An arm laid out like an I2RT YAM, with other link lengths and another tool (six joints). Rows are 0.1 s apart.
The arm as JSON. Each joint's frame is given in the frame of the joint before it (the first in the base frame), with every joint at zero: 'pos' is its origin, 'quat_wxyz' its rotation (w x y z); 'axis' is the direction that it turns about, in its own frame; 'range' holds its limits. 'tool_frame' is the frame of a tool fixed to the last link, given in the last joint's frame.
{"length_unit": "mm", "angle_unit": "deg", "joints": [
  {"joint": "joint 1", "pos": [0.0, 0.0, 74.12], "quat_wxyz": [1.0, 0.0, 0.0, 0.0], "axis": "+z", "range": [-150.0, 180.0]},
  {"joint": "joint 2", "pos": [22.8, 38.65, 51.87], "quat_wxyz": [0.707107, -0.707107, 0.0, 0.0], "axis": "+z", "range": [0.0, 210.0]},
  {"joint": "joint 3", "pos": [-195.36, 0.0, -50.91], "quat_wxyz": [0.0, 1.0, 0.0, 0.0], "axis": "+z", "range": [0.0, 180.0]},
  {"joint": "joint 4", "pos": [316.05, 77.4, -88.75], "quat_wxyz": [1.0, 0.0, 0.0, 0.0], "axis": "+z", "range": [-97.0, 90.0]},
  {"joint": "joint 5", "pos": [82.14, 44.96, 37.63], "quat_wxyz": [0.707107, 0.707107, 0.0, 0.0], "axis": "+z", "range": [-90.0, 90.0]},
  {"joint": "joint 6", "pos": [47.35, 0.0, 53.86], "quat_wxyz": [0.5, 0.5, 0.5, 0.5], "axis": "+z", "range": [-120.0, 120.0]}
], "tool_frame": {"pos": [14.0, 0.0, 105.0], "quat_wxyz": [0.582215, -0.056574, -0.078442, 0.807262]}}
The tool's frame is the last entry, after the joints.
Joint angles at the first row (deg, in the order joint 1, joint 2, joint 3, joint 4, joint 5, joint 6):
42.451, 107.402, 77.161, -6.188, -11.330, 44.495
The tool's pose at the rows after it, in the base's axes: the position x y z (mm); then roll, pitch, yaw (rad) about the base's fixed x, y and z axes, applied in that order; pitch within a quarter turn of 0, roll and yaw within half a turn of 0:
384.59 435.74 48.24 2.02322 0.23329 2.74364
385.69 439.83 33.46 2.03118 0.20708 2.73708
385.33 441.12 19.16 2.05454 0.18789 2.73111
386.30 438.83 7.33 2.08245 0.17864 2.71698
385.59 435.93 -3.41 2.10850 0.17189 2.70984
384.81 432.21 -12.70 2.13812 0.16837 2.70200
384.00 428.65 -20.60 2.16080 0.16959 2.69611
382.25 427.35 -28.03 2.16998 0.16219 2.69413
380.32 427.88 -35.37 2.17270 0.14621 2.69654
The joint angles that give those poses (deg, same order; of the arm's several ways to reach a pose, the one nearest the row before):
42.561, 111.524, 79.006, -4.258, -11.907, 46.260
42.703, 114.409, 80.287, -3.399, -12.129, 47.606
42.890, 116.782, 81.478, -3.680, -11.802, 48.488
42.891, 118.482, 82.344, -4.379, -10.870, 49.103
42.891, 119.671, 82.678, -4.976, -10.231, 49.393
42.891, 120.645, 83.071, -5.990, -9.388, 49.570
42.891, 121.321, 83.084, -6.490, -8.614, 49.570
42.912, 121.979, 82.838, -6.179, -8.601, 49.875
42.900, 122.903, 82.848, -5.672, -9.258, 50.347

